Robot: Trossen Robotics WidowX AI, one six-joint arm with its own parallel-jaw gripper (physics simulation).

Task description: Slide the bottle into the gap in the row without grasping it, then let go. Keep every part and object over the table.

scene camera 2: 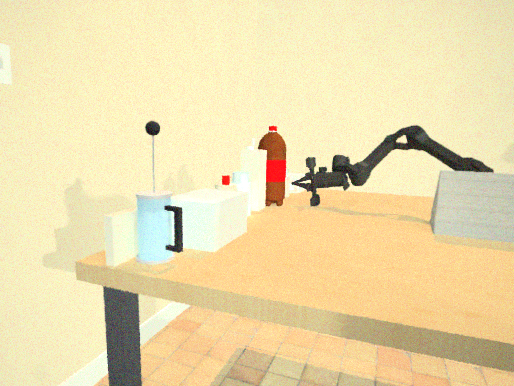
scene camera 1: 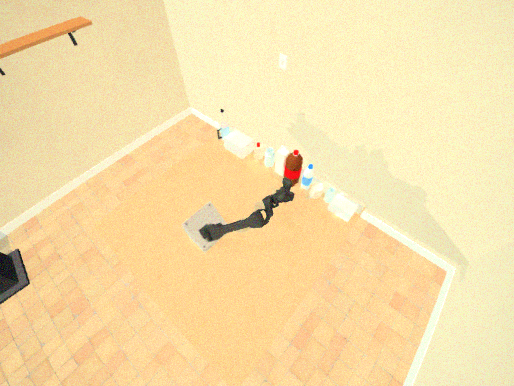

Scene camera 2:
my gripper: 291,183
tall white carton: 253,161
white box: 212,218
